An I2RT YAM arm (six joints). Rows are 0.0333 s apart.
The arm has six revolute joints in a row. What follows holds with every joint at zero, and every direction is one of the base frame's. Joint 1 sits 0.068 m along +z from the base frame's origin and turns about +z. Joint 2 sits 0.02 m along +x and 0.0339 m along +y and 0.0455 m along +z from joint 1 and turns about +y. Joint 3 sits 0.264 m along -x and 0.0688 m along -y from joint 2 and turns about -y. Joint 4 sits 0.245 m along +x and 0.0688 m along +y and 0.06 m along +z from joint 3 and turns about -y. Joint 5 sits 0.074 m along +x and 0.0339 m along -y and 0.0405 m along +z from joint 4 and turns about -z. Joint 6 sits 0.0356 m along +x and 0.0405 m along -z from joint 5 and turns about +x. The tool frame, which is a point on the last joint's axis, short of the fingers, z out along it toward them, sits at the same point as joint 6; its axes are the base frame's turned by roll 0, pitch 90 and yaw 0 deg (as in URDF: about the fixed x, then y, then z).
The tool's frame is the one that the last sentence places.
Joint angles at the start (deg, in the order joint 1, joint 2, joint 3, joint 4, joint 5, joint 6):
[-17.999 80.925 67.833 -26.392 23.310 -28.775]
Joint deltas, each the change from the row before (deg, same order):
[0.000 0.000 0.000 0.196 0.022 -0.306]
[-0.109 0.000 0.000 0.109 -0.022 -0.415]
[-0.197 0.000 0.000 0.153 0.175 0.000]
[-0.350 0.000 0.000 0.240 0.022 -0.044]
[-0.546 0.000 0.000 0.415 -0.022 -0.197]
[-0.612 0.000 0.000 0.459 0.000 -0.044]
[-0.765 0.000 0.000 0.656 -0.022 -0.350]
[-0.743 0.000 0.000 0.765 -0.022 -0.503]
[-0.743 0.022 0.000 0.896 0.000 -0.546]
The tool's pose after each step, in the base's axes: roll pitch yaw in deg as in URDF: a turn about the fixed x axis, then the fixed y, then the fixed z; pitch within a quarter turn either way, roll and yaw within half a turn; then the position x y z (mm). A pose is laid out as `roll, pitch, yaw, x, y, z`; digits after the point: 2 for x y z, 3 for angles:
-134.322, 33.677, -165.567, 293.47, -110.18, 309.58
-134.074, 33.478, -165.280, 293.39, -110.76, 309.74
-133.863, 33.547, -165.497, 293.12, -111.91, 309.98
-133.672, 33.709, -165.733, 292.69, -113.80, 310.34
-133.323, 33.922, -165.955, 292.05, -116.73, 310.94
-132.998, 34.273, -166.359, 291.29, -120.02, 311.61
-132.407, 34.569, -166.577, 290.36, -124.15, 312.57
-131.662, 34.834, -166.601, 289.53, -128.21, 313.71
-130.796, 35.139, -166.553, 288.83, -132.35, 314.94

